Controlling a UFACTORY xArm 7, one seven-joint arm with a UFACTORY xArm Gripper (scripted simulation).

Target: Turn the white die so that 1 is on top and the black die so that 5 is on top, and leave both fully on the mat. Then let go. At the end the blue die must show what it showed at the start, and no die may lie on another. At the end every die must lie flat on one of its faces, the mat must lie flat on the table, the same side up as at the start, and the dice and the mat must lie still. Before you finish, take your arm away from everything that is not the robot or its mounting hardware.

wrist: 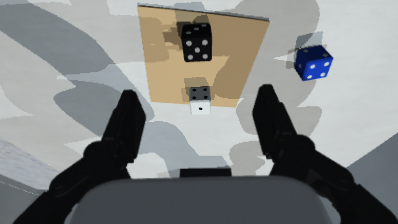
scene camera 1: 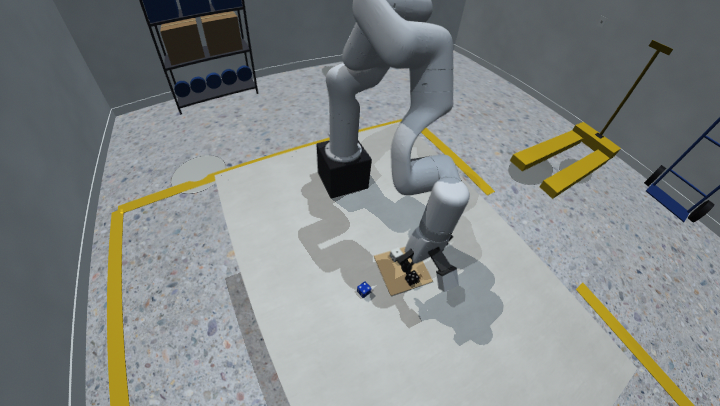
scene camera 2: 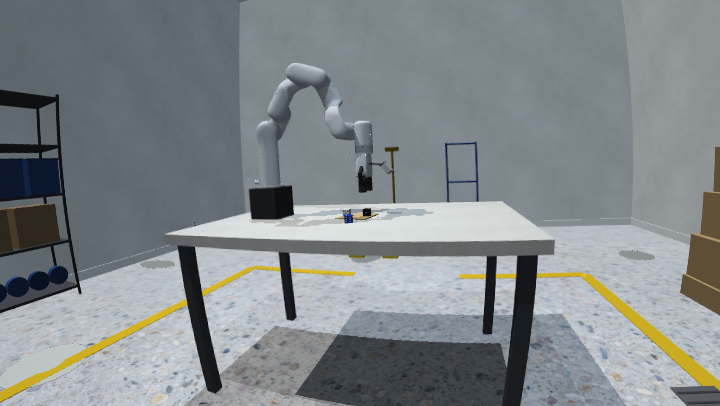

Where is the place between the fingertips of my gripper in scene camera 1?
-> At 419, 263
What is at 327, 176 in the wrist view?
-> My gripper.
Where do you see a mat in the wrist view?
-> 236, 40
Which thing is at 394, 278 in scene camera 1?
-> A mat.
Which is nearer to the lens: the black die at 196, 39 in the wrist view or the blue die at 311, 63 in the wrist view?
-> The black die.
